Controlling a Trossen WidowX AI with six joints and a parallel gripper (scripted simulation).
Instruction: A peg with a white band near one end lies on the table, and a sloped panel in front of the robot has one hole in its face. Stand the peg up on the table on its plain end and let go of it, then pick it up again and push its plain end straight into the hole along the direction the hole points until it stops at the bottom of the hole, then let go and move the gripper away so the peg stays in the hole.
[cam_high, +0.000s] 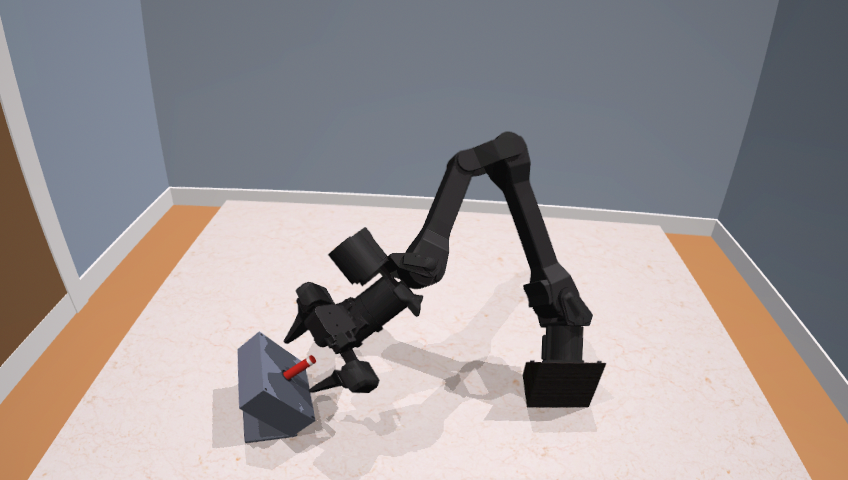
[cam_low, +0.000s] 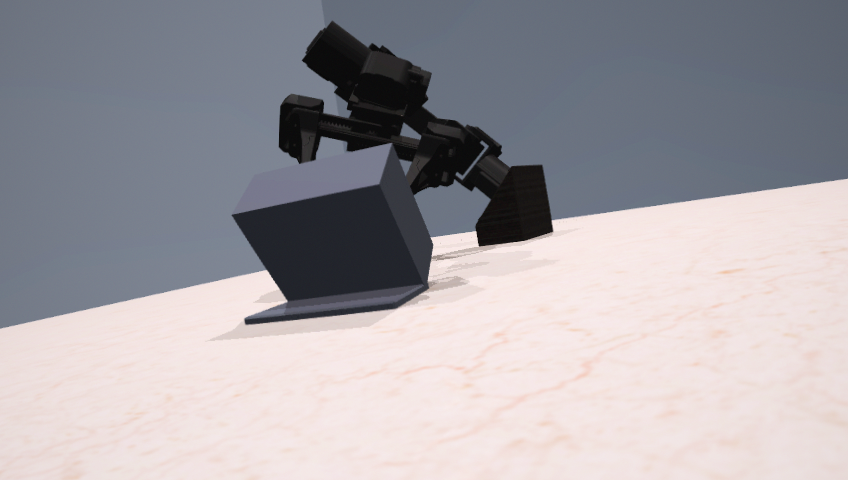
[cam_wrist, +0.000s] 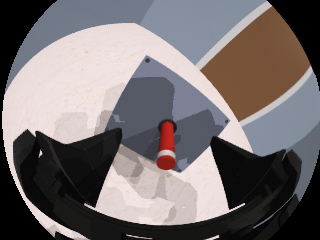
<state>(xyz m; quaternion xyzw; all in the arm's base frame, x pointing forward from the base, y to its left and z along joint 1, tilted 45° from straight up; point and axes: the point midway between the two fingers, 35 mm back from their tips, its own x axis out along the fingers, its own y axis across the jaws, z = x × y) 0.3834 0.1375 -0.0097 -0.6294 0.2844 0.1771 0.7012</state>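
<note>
The red peg lies 10 mm behind my gripper tip. Round my gripper tip: grey sloped panel 40 mm ahead, 30 mm below, 20 mm to the left; grey foot plate 90 mm below, 60 mm ahead, 30 mm to the left.
</note>
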